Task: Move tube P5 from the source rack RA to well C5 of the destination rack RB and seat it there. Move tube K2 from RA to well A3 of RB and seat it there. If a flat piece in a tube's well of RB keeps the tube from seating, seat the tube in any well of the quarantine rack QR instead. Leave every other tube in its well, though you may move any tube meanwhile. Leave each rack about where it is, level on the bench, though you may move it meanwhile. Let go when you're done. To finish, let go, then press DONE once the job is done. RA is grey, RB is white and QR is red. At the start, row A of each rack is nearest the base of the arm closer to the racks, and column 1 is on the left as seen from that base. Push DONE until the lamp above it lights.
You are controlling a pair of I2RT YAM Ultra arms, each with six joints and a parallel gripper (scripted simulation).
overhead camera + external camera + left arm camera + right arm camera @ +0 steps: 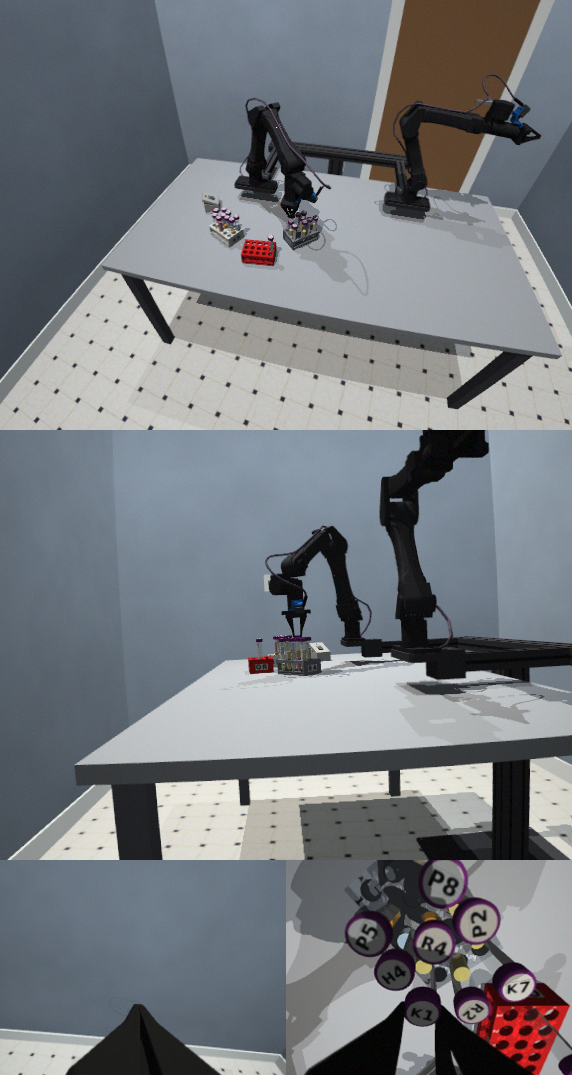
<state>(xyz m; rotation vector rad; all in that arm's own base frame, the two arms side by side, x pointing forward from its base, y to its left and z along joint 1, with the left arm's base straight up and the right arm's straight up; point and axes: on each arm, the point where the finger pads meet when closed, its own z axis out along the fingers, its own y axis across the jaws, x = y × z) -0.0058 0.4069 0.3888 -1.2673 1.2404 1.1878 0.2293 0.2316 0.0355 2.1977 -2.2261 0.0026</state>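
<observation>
The grey rack RA is 4 cm to the left of my right hand and 10 cm below it. Round my right hand: red rack QR 13 cm ahead, 11 cm to the right, 10 cm below; then pale box 13 cm behind, 41 cm to the right, 8 cm below; then white rack RB 4 cm ahead, 28 cm to the right, 10 cm below.
</observation>
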